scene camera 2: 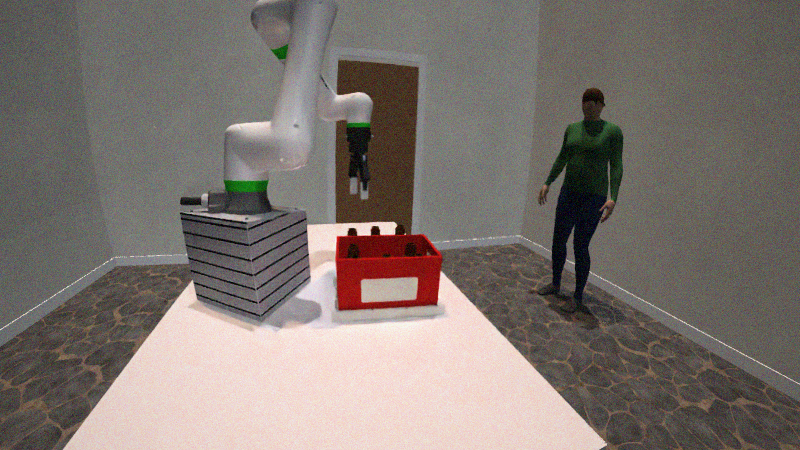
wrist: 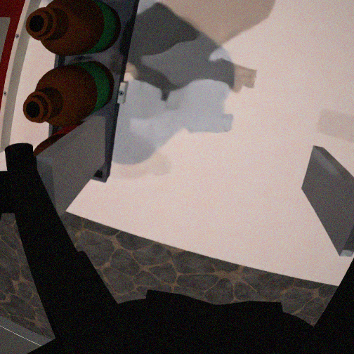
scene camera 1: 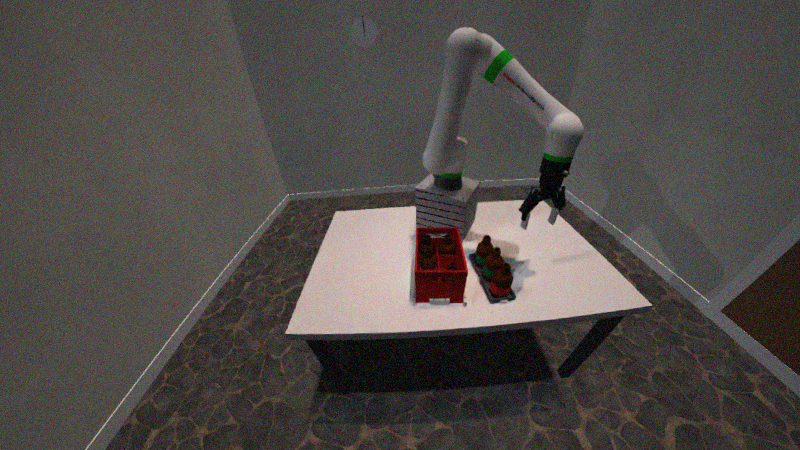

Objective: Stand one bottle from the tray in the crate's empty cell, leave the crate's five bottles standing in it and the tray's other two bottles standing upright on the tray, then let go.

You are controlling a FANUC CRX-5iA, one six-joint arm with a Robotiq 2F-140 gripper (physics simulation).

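Frame: origin at the arm's base, x ahead, y left, z up, level; centimetres.
Seen in the pictures: gripper, fingertip midpoint: [scene camera 2: 358, 196] [scene camera 1: 537, 225]; arm's base at its link origin: [scene camera 2: 246, 210] [scene camera 1: 448, 184].
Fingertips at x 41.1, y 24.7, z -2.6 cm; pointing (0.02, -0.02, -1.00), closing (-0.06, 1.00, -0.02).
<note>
Pixels of each thing's top centre, then the offset from my fingertips to it. "*": a spot on its surface instead. Level surfaces: height alone.
- dark tray at a spot on its surface: [scene camera 1: 482, 278] * dy -22.3, dx +4.0, dz -21.3 cm
- red crate at its top centre: [scene camera 2: 385, 245] [scene camera 1: 439, 247] dy -40.0, dx -3.0, dz -6.3 cm
- white table at its surface level: dz -23.9 cm
My gripper [scene camera 1: 538, 220] [scene camera 2: 359, 193] [wrist: 208, 152] is open and empty, above the table, right of and higher than the tray in scene camera 1. The dark tray [scene camera 1: 482, 278] [wrist: 111, 150] holds three upright brown bottles in a row: a green-labelled one [scene camera 1: 485, 250] [wrist: 75, 25] at the back, another green-labelled one [scene camera 1: 493, 265] [wrist: 72, 95] in the middle, and a red-labelled one [scene camera 1: 501, 279] in front, mostly hidden by a finger in the wrist view. The red crate [scene camera 1: 440, 286] [scene camera 2: 346, 282] holds several dark bottles; its right-column middle cell looks empty in scene camera 1.
The white table [scene camera 1: 358, 279] [scene camera 2: 335, 380] carries the crate, the tray and the arm's striped pedestal [scene camera 1: 439, 209] [scene camera 2: 246, 260]. The crate stands left of the tray in scene camera 1, close beside it. A person [scene camera 2: 593, 151] in green stands on the floor beyond the table.
</note>
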